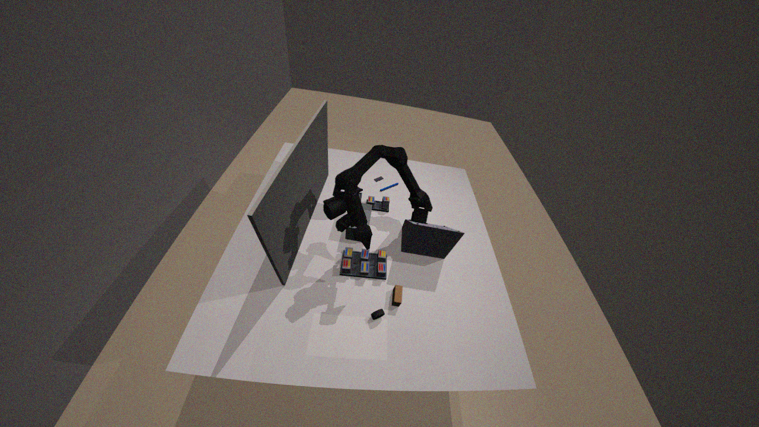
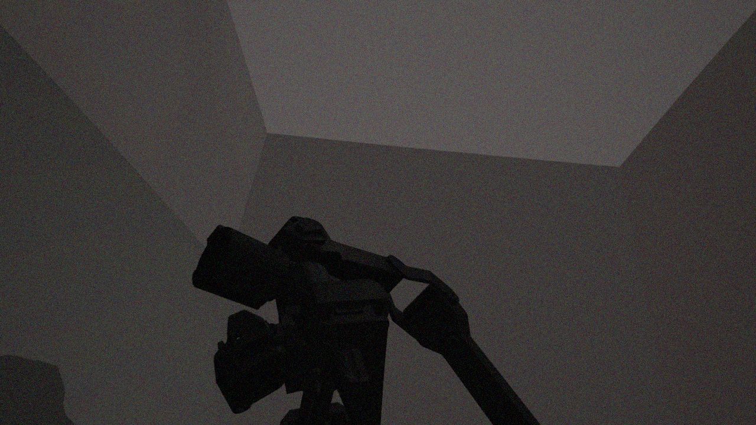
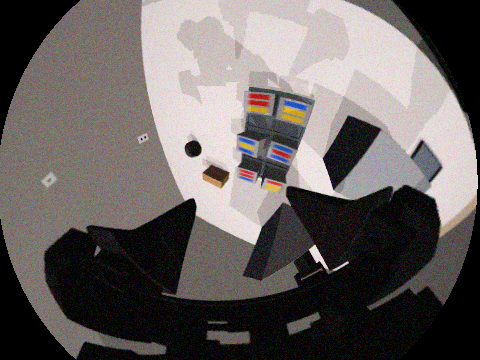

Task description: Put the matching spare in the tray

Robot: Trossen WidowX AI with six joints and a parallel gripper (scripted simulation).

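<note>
Right now my gripper tip is 130 mm above the grey spare, 20 mm to the left of it and 10 mm past it. From my gripper tip the other things lie so: grey mounted unit (190 mm to the right, 120 mm below, 30 mm ahead); black cylinder (220 mm to the left, 150 mm below, 60 mm behind); brown block (150 mm to the left, 150 mm below, 150 mm behind).
</note>
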